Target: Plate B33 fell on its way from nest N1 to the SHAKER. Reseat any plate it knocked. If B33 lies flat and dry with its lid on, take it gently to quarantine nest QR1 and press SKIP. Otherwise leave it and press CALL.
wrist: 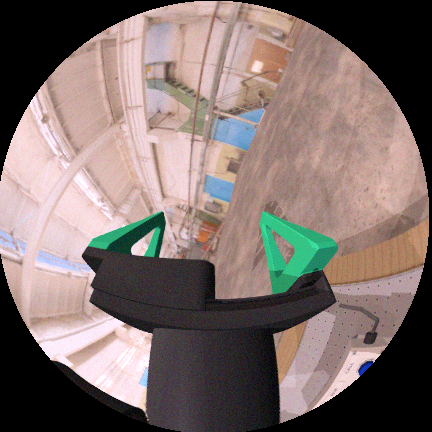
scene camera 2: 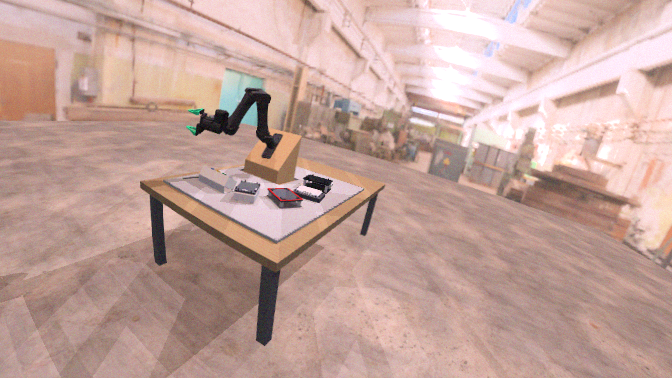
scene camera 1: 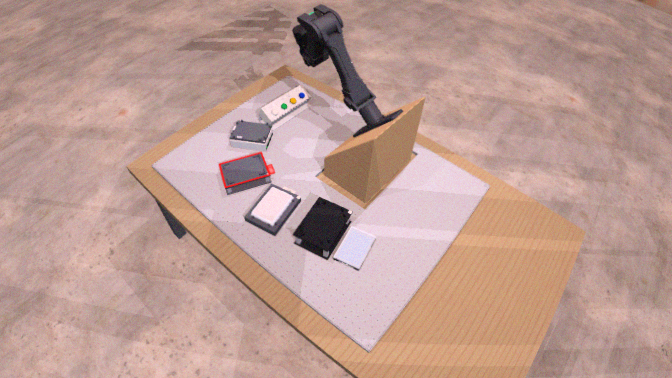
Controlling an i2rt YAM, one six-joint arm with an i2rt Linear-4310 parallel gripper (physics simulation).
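Frame: origin at the arm's base, x ahead, y left, z up, level; millimetres.
Where they show: gripper, fingertip midpoint: [wrist: 212, 216] [scene camera 2: 187, 118]; arm's base, origin of the base link: [scene camera 2: 272, 145] [scene camera 1: 377, 124].
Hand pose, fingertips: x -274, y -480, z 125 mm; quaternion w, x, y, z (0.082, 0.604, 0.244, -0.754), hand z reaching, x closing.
Observation:
Each offset is from my fingertips to the centre of the thing. "pt": to the spot under its first point. Level surfaces: height alone.
My gripper [scene camera 2: 188, 120] [wrist: 212, 216] is open and empty, raised beyond the table edge and pointing away from the nests. A pale, bluish-topped plate {613 mm ahead, 634 mm left, 304 mm down} [scene camera 1: 355, 247] lies flat on the mat beside an empty-looking black nest {624 mm ahead, 519 mm left, 283 mm down} [scene camera 1: 322, 225] [scene camera 2: 318, 181]. A white-topped plate {657 mm ahead, 335 mm left, 286 mm down} [scene camera 1: 272, 206] [scene camera 2: 310, 191] sits in a dark nest; I cannot tell if it is fully seated. A red-rimmed nest {607 mm ahead, 152 mm left, 294 mm down} [scene camera 1: 245, 170] [scene camera 2: 285, 194] and a grey-white device with a dark top {pt 459 mm ahead, 46 mm left, 262 mm down} [scene camera 1: 251, 131] [scene camera 2: 247, 187] stand beside it in line. The button box {251 mm ahead, 34 mm left, 275 mm down} [scene camera 1: 269, 114] [scene camera 2: 216, 180] has white, green, yellow and blue buttons. Plate labels, lid and wetness are unreadable.
The arm stands on a wooden wedge base [scene camera 1: 390, 155] [scene camera 2: 270, 170] at the table's rear. A grey perforated mat {316 mm down} [scene camera 1: 415, 260] [scene camera 2: 265, 222] covers much of the wooden table {330 mm down} [scene camera 1: 520, 250]. A blue button [wrist: 366, 369] and a dark bent cable {pt 92 mm ahead, 5 mm left, 310 mm down} [wrist: 362, 311] show in the wrist view.

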